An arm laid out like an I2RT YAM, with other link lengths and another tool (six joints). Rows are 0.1 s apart.
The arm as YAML. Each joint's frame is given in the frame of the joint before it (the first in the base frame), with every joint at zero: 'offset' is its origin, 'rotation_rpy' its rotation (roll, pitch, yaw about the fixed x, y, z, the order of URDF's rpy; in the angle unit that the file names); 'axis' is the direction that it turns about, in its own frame. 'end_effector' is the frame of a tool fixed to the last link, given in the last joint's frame.
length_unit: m
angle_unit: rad
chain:
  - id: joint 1
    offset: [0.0, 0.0, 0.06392]
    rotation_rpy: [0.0, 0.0, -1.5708]
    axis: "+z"
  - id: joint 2
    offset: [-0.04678, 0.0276, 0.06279]
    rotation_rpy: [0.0, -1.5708, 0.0]
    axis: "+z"
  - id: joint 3
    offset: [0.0, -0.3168, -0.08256]
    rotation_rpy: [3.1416, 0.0, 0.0]
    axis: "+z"
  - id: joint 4
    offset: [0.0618, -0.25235, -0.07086]
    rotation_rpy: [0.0, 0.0, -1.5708]
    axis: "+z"
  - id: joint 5
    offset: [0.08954, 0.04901, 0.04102]
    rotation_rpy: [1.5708, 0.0, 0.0]
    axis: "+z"
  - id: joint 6
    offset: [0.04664, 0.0, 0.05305]
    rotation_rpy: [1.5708, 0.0, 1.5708]
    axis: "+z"
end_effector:
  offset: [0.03, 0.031, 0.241]
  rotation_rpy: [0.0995, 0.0, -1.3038]
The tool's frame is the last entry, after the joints.
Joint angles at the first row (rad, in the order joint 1, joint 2, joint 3, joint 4, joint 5, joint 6):
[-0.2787 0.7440 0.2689 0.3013 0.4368 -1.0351]
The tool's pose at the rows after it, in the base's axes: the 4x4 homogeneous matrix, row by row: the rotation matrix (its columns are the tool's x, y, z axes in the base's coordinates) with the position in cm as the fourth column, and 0 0 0 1 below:
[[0.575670, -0.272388, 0.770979, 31.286], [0.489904, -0.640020, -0.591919, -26.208], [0.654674, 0.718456, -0.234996, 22.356], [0, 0, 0, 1]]
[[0.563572, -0.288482, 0.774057, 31.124], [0.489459, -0.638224, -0.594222, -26.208], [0.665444, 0.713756, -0.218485, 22.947], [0, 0, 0, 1]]
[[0.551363, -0.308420, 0.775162, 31.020], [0.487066, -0.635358, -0.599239, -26.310], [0.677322, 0.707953, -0.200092, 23.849], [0, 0, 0, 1]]
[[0.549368, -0.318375, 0.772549, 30.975], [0.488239, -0.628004, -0.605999, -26.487], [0.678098, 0.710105, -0.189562, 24.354], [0, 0, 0, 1]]
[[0.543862, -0.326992, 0.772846, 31.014], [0.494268, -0.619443, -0.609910, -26.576], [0.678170, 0.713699, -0.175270, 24.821], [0, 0, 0, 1]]
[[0.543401, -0.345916, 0.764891, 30.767], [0.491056, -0.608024, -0.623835, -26.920], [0.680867, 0.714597, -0.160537, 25.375], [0, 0, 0, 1]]
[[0.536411, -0.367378, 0.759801, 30.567], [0.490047, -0.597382, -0.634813, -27.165], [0.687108, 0.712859, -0.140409, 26.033], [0, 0, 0, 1]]
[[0.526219, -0.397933, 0.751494, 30.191], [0.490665, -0.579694, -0.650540, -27.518], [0.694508, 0.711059, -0.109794, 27.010], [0, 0, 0, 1]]
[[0.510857, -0.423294, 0.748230, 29.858], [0.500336, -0.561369, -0.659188, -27.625], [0.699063, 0.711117, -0.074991, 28.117], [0, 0, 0, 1]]
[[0.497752, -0.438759, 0.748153, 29.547], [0.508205, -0.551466, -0.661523, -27.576], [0.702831, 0.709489, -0.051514, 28.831], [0, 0, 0, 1]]
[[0.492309, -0.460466, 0.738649, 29.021], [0.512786, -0.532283, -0.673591, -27.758], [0.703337, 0.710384, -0.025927, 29.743], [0, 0, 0, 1]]
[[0.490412, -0.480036, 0.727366, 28.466], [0.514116, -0.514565, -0.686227, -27.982], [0.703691, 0.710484, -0.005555, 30.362], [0, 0, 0, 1]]
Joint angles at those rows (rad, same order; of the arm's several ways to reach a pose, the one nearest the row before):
[-0.2791 0.7350 0.2545 0.3001 0.4372 -1.0353]
[-0.2788 0.7209 0.2546 0.3037 0.4393 -1.0303]
[-0.2783 0.7125 0.2649 0.3044 0.4451 -1.0239]
[-0.2788 0.7161 0.2688 0.3156 0.4521 -1.0283]
[-0.2787 0.7209 0.2651 0.3403 0.4556 -1.0365]
[-0.2790 0.7263 0.2654 0.3611 0.4720 -1.0397]
[-0.2781 0.7301 0.2625 0.3897 0.4858 -1.0416]
[-0.2790 0.7332 0.2563 0.4328 0.5036 -1.0480]
[-0.2784 0.7276 0.2472 0.4758 0.5135 -1.0615]
[-0.2785 0.7135 0.2397 0.4959 0.5154 -1.0691]
[-0.2779 0.7057 0.2360 0.5216 0.5309 -1.0830]
[-0.2789 0.7011 0.2289 0.5484 0.5463 -1.0948]

